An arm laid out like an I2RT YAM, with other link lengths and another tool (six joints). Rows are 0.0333 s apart.
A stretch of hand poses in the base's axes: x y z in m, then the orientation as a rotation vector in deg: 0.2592 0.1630 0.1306 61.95 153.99 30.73; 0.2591 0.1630 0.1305 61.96 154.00 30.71; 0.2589 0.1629 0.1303 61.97 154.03 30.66; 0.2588 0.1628 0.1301 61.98 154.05 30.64; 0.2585 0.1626 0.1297 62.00 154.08 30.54; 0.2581 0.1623 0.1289 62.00 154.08 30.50; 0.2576 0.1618 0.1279 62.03 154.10 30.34; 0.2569 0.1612 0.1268 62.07 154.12 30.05; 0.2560 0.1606 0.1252 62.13 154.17 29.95; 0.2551 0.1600 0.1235 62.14 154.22 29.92; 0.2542 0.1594 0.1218 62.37 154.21 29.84; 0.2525 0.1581 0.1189 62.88 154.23 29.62; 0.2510 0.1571 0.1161 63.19 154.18 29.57; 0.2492 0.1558 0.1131 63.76 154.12 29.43; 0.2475 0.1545 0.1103 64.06 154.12 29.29; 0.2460 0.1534 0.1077 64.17 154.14 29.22; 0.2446 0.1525 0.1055 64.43 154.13 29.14; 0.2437 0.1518 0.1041 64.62 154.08 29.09
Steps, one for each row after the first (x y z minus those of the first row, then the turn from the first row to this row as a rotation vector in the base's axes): -0.0001 0.0000 -0.0001 -0.01 0.01 0.00; -0.0003 -0.0001 -0.0003 -0.04 0.05 0.00; -0.0004 -0.0002 -0.0005 -0.04 0.07 0.00; -0.0007 -0.0004 -0.0009 -0.10 0.12 -0.01; -0.0011 -0.0007 -0.0017 -0.13 0.12 -0.01; -0.0016 -0.0012 -0.0027 -0.23 0.16 -0.04; -0.0023 -0.0018 -0.0038 -0.41 0.23 -0.08; -0.0032 -0.0024 -0.0054 -0.46 0.30 -0.10; -0.0041 -0.0030 -0.0071 -0.47 0.35 -0.09; -0.0050 -0.0036 -0.0088 -0.48 0.45 -0.23; -0.0067 -0.0049 -0.0117 -0.52 0.71 -0.52; -0.0082 -0.0059 -0.0145 -0.51 0.81 -0.72; -0.0100 -0.0072 -0.0175 -0.50 1.03 -1.07; -0.0117 -0.0085 -0.0203 -0.54 1.17 -1.24; -0.0132 -0.0096 -0.0229 -0.56 1.25 -1.30; -0.0146 -0.0105 -0.0251 -0.56 1.36 -1.45; -0.0155 -0.0112 -0.0265 -0.57 1.41 -1.58
